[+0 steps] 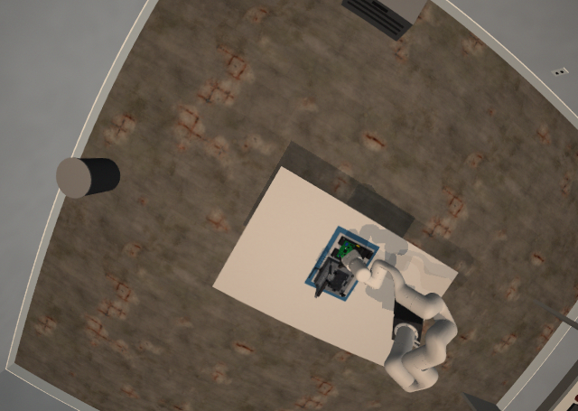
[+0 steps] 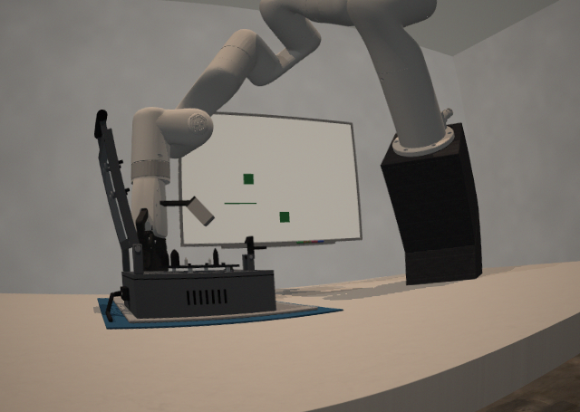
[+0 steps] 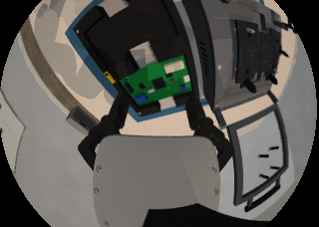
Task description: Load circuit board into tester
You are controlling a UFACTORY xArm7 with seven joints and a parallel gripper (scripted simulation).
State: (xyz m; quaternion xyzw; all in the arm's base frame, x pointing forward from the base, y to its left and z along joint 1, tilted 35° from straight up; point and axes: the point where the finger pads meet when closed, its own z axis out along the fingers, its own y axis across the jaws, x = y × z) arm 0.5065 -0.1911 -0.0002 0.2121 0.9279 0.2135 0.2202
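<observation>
The green circuit board lies 50 mm below my hand. The rest, counted from my hand: lid 170 mm to the left, 120 mm above, 80 mm ahead; latch hook 220 mm to the left, 110 mm behind, 20 mm above.
</observation>
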